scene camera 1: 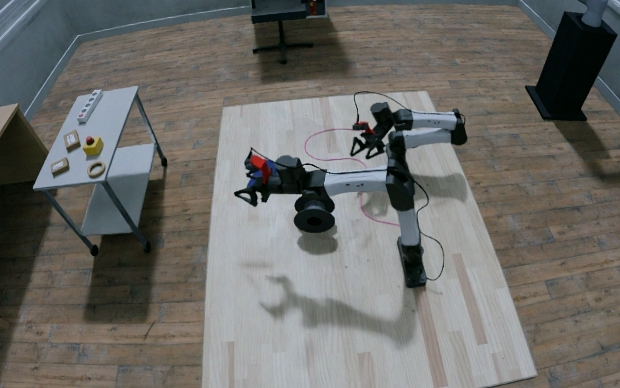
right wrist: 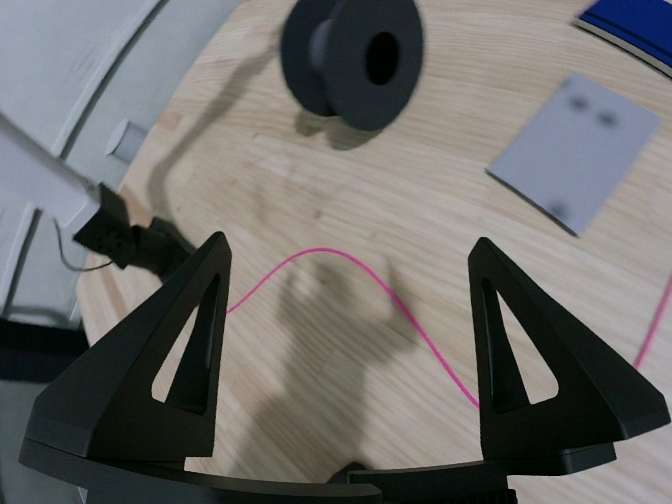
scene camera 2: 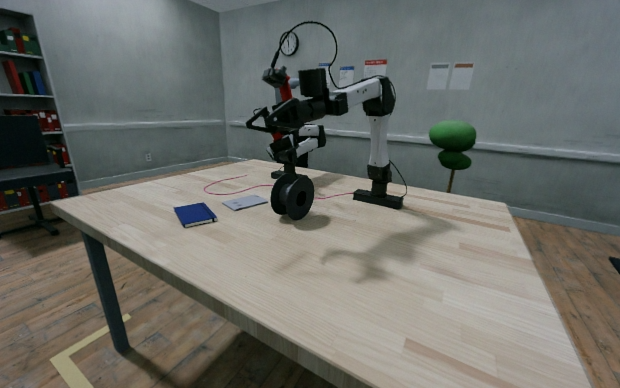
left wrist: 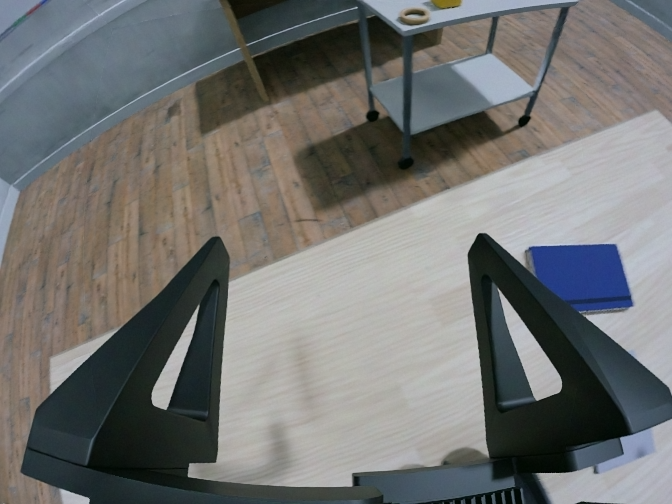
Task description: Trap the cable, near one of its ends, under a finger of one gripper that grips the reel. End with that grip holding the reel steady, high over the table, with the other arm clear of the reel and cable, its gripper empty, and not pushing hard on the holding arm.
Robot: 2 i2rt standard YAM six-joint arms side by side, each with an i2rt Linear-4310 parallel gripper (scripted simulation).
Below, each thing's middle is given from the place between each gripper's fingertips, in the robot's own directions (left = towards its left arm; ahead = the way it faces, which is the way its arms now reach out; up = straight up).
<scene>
My left hand [scene camera 2: 255, 123] is 210 mm past the black reel [scene camera 2: 289, 195], 70 mm to the left of it and 250 mm above it. From my left hand the other things lie so: grey flat pad [right wrist: 564, 159] 190 mm behind, 290 mm to the right, 330 mm below.
The grey flat pad is 200 mm ahead of my right hand, 170 mm below it and 20 mm to the right of it. Round my right hand: black reel: 200 mm to the left, 170 mm ahead, 100 mm below.
</scene>
